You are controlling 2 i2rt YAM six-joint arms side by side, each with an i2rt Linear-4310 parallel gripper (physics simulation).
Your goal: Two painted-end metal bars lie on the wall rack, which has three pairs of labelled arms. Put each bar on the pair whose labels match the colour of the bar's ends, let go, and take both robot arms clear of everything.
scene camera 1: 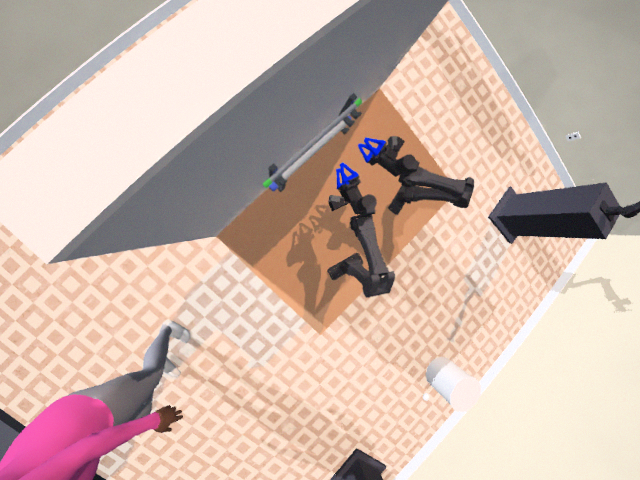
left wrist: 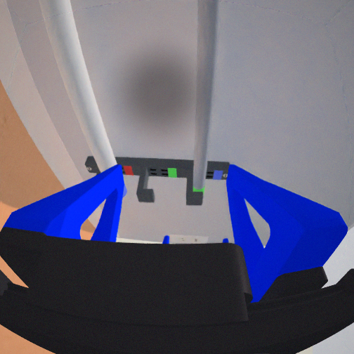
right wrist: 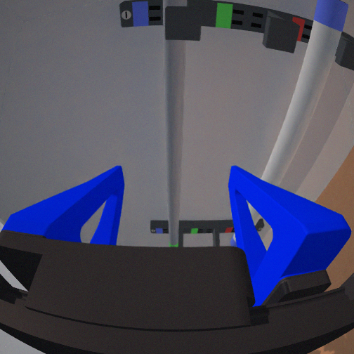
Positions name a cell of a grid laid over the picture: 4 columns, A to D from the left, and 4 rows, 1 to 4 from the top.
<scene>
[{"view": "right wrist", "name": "right gripper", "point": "B2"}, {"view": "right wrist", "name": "grey wall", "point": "B2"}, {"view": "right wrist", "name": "rack bracket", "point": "C3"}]
</scene>
